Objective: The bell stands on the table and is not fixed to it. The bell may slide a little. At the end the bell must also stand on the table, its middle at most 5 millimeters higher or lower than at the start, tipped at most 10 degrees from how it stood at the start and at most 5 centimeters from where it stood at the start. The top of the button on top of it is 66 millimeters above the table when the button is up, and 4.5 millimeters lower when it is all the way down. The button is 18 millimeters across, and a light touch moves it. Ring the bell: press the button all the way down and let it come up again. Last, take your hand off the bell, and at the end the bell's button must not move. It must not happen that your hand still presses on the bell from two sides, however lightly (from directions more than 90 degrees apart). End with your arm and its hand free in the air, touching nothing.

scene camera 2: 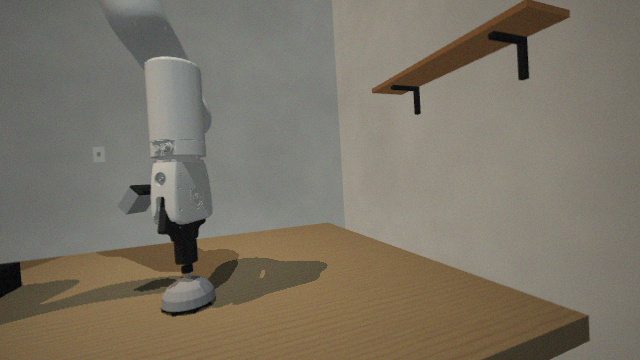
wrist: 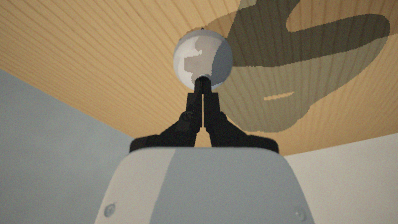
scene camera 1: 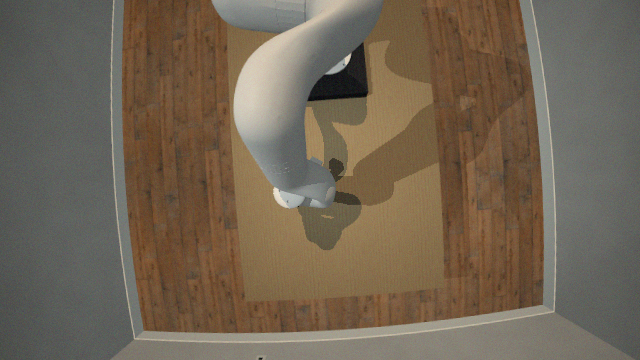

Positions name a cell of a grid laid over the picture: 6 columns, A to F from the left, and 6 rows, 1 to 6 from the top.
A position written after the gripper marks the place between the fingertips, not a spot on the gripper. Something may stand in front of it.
In view: the gripper (scene camera 2: B5) and a bell (scene camera 2: B5).
The bell is seen too in the wrist view (wrist: D2). The gripper shows as well in the wrist view (wrist: D3).
